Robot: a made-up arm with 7 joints. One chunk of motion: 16 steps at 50 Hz.
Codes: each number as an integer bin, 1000 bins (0 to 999) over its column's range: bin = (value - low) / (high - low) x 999, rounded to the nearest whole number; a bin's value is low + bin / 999 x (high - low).
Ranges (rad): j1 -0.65..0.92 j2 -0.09..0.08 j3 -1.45..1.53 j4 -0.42..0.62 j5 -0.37..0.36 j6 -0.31..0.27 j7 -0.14..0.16
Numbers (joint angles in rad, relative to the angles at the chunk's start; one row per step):
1: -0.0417 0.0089 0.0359 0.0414 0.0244 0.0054 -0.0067
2: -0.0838 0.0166 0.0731 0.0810 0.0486 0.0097 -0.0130
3: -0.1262 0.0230 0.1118 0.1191 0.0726 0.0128 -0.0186
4: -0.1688 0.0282 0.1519 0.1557 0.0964 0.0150 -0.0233
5: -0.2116 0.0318 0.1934 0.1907 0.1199 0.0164 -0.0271
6: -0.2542 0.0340 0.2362 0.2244 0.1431 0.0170 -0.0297
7: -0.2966 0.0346 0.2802 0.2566 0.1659 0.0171 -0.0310
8: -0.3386 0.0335 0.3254 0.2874 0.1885 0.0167 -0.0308
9: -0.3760 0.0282 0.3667 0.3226 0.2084 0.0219 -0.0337
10: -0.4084 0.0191 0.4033 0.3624 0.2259 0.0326 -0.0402
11: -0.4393 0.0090 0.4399 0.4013 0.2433 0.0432 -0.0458
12: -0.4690 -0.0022 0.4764 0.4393 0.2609 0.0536 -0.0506
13: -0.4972 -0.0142 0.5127 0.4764 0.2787 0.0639 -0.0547
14: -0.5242 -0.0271 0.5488 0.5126 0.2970 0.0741 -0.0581
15: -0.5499 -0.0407 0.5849 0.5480 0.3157 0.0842 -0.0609
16: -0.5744 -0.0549 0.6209 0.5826 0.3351 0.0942 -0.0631
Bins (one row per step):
1: 387 581 498 443 540 543 444
2: 360 626 511 481 573 551 423
3: 333 664 524 518 606 556 404
4: 306 695 537 553 638 560 389
5: 279 716 551 587 670 562 376
6: 252 729 565 619 702 563 367
7: 225 732 580 650 733 563 363
8: 198 726 595 680 764 563 364
9: 174 695 609 713 792 572 354
10: 154 641 621 752 815 590 332
11: 134 582 634 789 839 608 314
12: 115 516 646 825 863 626 298
13: 97 445 658 861 888 644 284
14: 80 370 670 896 913 662 273
15: 64 290 682 930 938 679 263
16: 48 206 694 963 965 696 256

